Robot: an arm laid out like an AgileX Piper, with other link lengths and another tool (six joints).
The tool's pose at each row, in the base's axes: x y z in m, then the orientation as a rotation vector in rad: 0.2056 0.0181 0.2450 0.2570 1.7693 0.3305; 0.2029 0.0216 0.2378 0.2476 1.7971 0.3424; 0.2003 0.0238 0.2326 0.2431 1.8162 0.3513; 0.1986 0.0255 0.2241 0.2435 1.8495 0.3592; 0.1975 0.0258 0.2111 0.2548 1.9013 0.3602; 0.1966 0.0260 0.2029 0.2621 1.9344 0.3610; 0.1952 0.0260 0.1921 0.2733 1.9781 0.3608; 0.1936 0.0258 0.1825 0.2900 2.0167 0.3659; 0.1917 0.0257 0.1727 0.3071 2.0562 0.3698; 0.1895 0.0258 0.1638 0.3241 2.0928 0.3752; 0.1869 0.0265 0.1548 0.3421 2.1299 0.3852; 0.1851 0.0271 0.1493 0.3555 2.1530 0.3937; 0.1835 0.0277 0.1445 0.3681 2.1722 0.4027; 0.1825 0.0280 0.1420 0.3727 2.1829 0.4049; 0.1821 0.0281 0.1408 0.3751 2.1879 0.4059
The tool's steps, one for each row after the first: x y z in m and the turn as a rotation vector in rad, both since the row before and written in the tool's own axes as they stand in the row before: 0.0084 0.0007 -0.0009 -0.0076 0.0298 -0.0002; 0.0061 0.0002 -0.0011 -0.0046 0.0205 0.0016; 0.0087 -0.0015 0.0006 0.0014 0.0338 0.0044; 0.0120 -0.0044 0.0026 0.0150 0.0499 0.0085; 0.0075 -0.0028 0.0018 0.0095 0.0319 0.0056; 0.0098 -0.0040 0.0026 0.0140 0.0418 0.0079; 0.0087 -0.0038 0.0023 0.0117 0.0377 0.0141; 0.0088 -0.0039 0.0025 0.0128 0.0383 0.0138; 0.0082 -0.0035 0.0023 0.0111 0.0359 0.0143; 0.0086 -0.0031 0.0024 0.0084 0.0374 0.0167; 0.0053 -0.0018 0.0015 0.0045 0.0238 0.0128; 0.0046 -0.0016 0.0014 0.0030 0.0202 0.0124; 0.0025 -0.0009 0.0007 0.0027 0.0107 0.0041; 0.0011 -0.0005 0.0004 0.0014 0.0050 0.0021
